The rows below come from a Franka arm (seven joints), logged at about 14 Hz.
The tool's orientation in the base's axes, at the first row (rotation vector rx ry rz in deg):
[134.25, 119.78, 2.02]
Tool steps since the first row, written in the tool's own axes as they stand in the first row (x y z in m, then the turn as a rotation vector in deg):
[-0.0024, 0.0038, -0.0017, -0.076, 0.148, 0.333]
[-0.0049, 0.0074, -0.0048, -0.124, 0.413, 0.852]
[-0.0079, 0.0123, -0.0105, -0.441, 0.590, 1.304]
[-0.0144, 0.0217, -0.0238, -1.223, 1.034, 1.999]
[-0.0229, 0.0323, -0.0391, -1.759, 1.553, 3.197]
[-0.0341, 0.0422, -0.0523, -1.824, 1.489, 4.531]
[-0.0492, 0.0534, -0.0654, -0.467, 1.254, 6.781]
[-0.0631, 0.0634, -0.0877, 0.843, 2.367, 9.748]
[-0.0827, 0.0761, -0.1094, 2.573, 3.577, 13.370]
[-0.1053, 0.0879, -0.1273, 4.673, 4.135, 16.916]
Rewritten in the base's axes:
[0.0035, -0.0028, 0.0017, 0.144, -0.088, -0.332]
[0.0067, -0.0058, 0.0048, 0.411, -0.158, -0.847]
[0.0111, -0.0094, 0.0106, 0.559, -0.487, -1.301]
[0.0195, -0.0171, 0.0239, 0.924, -1.304, -2.002]
[0.0288, -0.0270, 0.0392, 1.399, -1.879, -3.200]
[0.0371, -0.0394, 0.0524, 1.352, -1.918, -4.535]
[0.0463, -0.0559, 0.0654, 1.312, -0.511, -6.767]
[0.0543, -0.0711, 0.0877, 2.618, 0.705, -9.695]
[0.0643, -0.0923, 0.1093, 4.080, 2.337, -13.269]
[0.0731, -0.1164, 0.1270, 4.935, 4.409, -16.772]

